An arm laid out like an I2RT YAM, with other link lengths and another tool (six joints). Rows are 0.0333 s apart.
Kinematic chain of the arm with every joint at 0, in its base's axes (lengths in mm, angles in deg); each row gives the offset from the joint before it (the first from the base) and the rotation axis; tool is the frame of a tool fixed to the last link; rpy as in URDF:
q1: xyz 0 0 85.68 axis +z
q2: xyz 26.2 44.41 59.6 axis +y
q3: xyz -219.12 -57.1 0 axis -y
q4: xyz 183.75 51.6 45 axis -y
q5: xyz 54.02 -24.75 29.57 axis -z
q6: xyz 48.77 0 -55.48 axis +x
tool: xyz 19 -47 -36 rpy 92.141 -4.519 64.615
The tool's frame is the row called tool.
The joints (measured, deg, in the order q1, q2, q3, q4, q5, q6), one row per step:
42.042, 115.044, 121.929, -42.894, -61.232, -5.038
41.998, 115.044, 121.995, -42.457, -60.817, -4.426
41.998, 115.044, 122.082, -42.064, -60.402, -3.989
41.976, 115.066, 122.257, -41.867, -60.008, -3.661
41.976, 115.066, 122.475, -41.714, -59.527, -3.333
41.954, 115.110, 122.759, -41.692, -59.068, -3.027
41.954, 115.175, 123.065, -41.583, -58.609, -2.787
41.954, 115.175, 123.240, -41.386, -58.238, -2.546
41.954, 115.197, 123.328, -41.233, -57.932, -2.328
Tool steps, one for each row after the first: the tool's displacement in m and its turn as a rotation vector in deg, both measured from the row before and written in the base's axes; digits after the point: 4 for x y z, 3 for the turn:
0.0010, 0.0000, 0.0004, -0.023, 0.023, -0.554
0.0008, 0.0002, 0.0005, 0.018, -0.117, -0.463
0.0008, -0.0001, 0.0006, -0.024, -0.110, -0.438
0.0007, -0.0001, 0.0009, -0.043, -0.156, -0.490
0.0007, -0.0002, 0.0007, -0.096, -0.085, -0.490
0.0009, 0.0001, 0.0008, -0.017, -0.210, -0.450
0.0007, 0.0000, 0.0008, 0.037, -0.191, -0.379
0.0005, 0.0000, 0.0003, -0.030, -0.073, -0.319

